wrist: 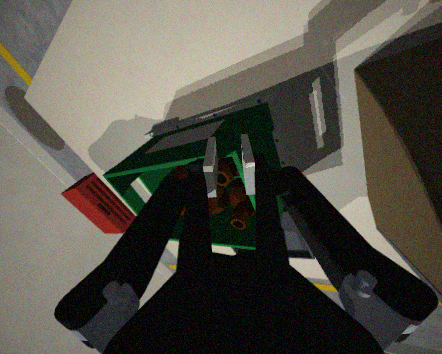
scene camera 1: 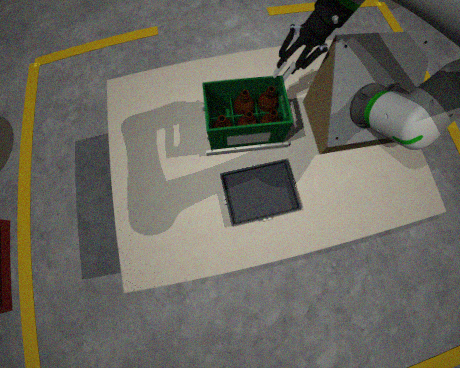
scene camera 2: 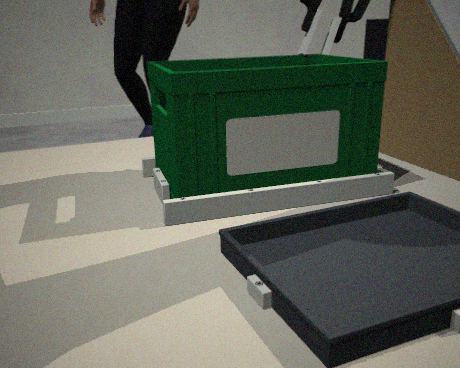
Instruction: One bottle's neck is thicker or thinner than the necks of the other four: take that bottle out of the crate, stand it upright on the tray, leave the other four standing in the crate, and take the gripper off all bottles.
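Pixels of known places: gripper, fingertip midpoint: (wrist: 228, 148) (scene camera 1: 278, 76) (scene camera 2: 311, 58); arm's base, link origin: (scene camera 1: 369, 105).
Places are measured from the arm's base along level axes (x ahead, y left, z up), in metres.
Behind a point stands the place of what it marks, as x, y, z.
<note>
The green crate (scene camera 1: 217, 139) {0.524, -0.036, -0.067} (scene camera 2: 200, 140) {0.523, -0.036, -0.078} (wrist: 252, 122) {0.256, -0.181, -0.077} stands upright and holds five brown bottles, among them a back-middle bottle (scene camera 1: 244, 103) {0.401, -0.137, -0.049} and a back-right bottle (scene camera 1: 269, 101) {0.312, -0.125, -0.052}; three more stand along the front. In the wrist view several bottles show partly, two with open mouths; the fingers cover some. I cannot tell which neck differs. The dark tray (scene camera 1: 262, 195) {0.415, 0.171, -0.170} (scene camera 2: 360, 270) {0.448, 0.162, -0.169} lies in front of the crate and holds no bottle. My gripper (scene camera 1: 285, 71) {0.265, -0.185, -0.007} (scene camera 2: 316, 46) {0.265, -0.185, -0.007} (wrist: 228, 148) {0.265, -0.185, -0.007} is nearly closed, with a narrow empty gap between its fingers, above the crate's back right side.
Light grey rails (scene camera 2: 275, 194) {0.435, -0.011, -0.153} edge the crate's foot. A large grey and brown pedestal (scene camera 1: 327, 115) {0.142, -0.012, -0.032} (wrist: 367, 145) {0.137, -0.077, -0.117} stands right of the crate. A red box (wrist: 97, 202) shows in the wrist view. A person (scene camera 2: 145, 45) stands behind the table.
</note>
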